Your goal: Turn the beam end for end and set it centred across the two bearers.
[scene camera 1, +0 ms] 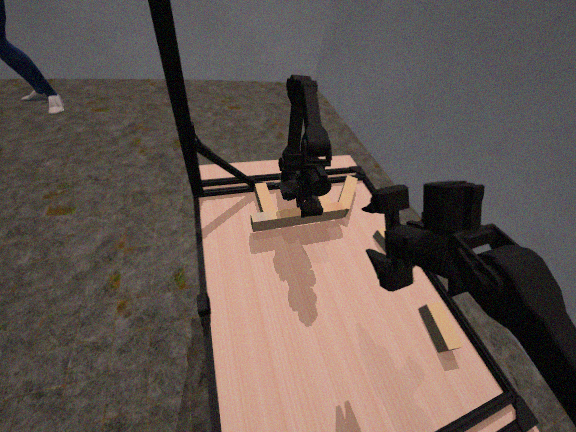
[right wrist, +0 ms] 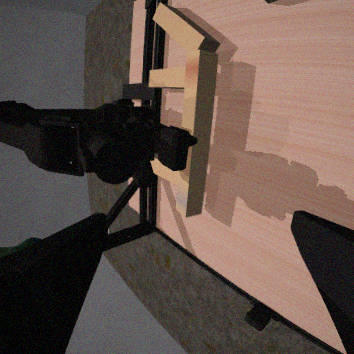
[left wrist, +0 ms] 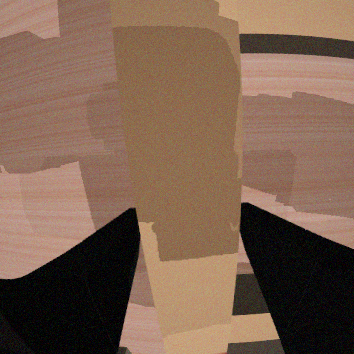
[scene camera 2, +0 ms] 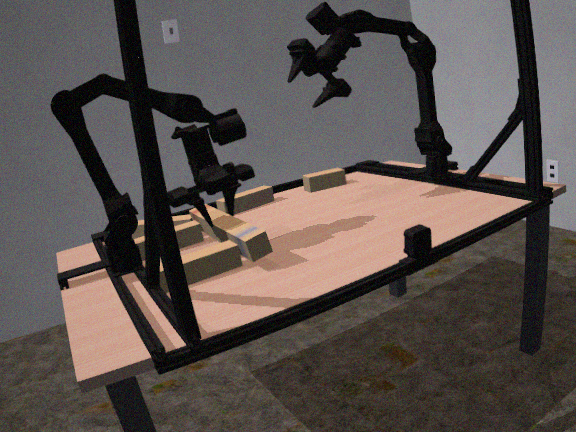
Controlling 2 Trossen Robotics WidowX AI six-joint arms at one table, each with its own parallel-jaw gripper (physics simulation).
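Frame: origin at the left arm's base, x down, y left, z ahead, level; millimetres.
Seen in the pictures: left gripper, between the fingertips: (scene camera 1: 300, 212) (left wrist: 188, 214) (scene camera 2: 222, 222); right gripper, between the fingertips: (scene camera 1: 365, 229) (right wrist: 201, 222) (scene camera 2: 301, 94); left arm's base, origin of its link: (scene camera 1: 287, 178) (right wrist: 147, 115) (scene camera 2: 126, 269); right arm's base, origin of its link: (scene camera 2: 438, 174).
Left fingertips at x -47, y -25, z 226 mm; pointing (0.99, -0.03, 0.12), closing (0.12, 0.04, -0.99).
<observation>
Pixels of each thing's top centre, then the offset from my left fingertips to it.
- long tan beam, centre of its top: (left wrist: 179, 226) (right wrist: 185, 138) (scene camera 2: 222, 216) (scene camera 1: 301, 211) dx -12, dy -1, dz +3 mm
- angled tan block, centre of its top: (right wrist: 174, 25) (scene camera 2: 158, 220) (scene camera 1: 348, 190) dx +16, dy +243, dz -88 mm
The long tan beam (scene camera 1: 286, 220) (scene camera 2: 243, 237) (left wrist: 182, 133) (right wrist: 199, 116) has a blue band near one end and a red mark near the other. My left gripper (scene camera 1: 309, 209) (scene camera 2: 219, 216) (left wrist: 188, 214) (right wrist: 188, 137) is shut on its middle from above. It holds the beam crosswise at the near ends of the two bearers; I cannot tell if it touches them. One bearer (scene camera 1: 265, 198) (scene camera 2: 207, 259) shows clearly. The other bearer (scene camera 2: 187, 233) (right wrist: 166, 77) is mostly hidden by the arm in scene camera 1. My right gripper (scene camera 1: 382, 236) (scene camera 2: 316, 83) is open and empty, high above the table.
An angled tan block (scene camera 1: 348, 190) (scene camera 2: 248, 199) (right wrist: 175, 28) lies by the beam's red end near the frame corner. Another block (scene camera 1: 442, 327) lies at the table's right edge. A further block (scene camera 2: 324, 179) lies by the far rail. A tall black post (scene camera 1: 177, 99) (scene camera 2: 145, 171) stands at the table's corner.
</observation>
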